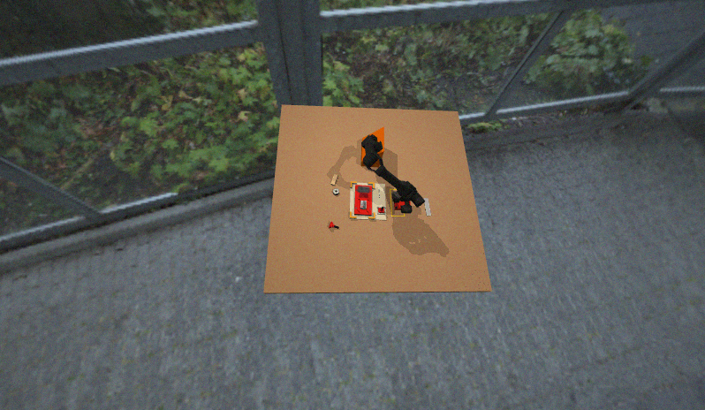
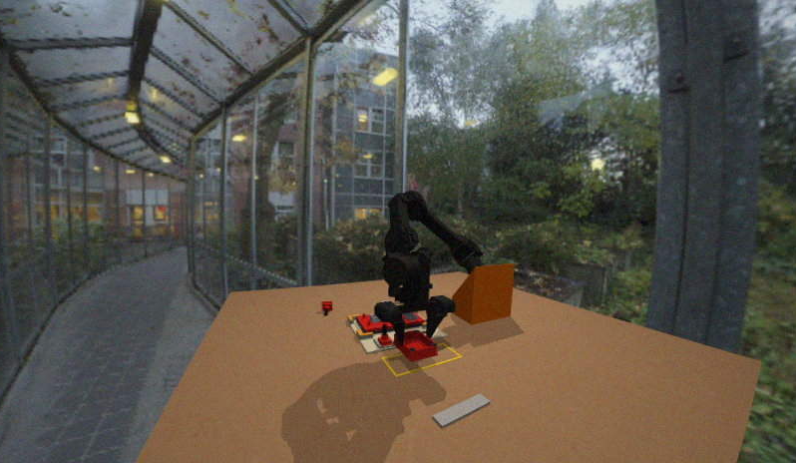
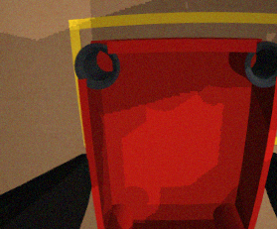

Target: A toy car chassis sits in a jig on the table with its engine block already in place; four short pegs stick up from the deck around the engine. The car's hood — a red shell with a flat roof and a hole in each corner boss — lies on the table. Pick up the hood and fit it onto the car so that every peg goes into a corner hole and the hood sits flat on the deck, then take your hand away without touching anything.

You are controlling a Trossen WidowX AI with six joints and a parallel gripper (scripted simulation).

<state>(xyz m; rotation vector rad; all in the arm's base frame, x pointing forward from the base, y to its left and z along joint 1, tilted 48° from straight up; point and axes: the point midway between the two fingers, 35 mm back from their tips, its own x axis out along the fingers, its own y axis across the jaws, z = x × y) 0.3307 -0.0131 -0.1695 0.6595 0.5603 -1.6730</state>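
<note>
Now: the red hood 10 mm below my gripper tip. Also, from my gripper tip: grey engine block: 30 mm behind, 230 mm to the right, 40 mm below; then jig: 60 mm behind, 210 mm to the right, 50 mm below; then grey bar: 10 mm ahead, 180 mm to the left, 60 mm below.
</note>
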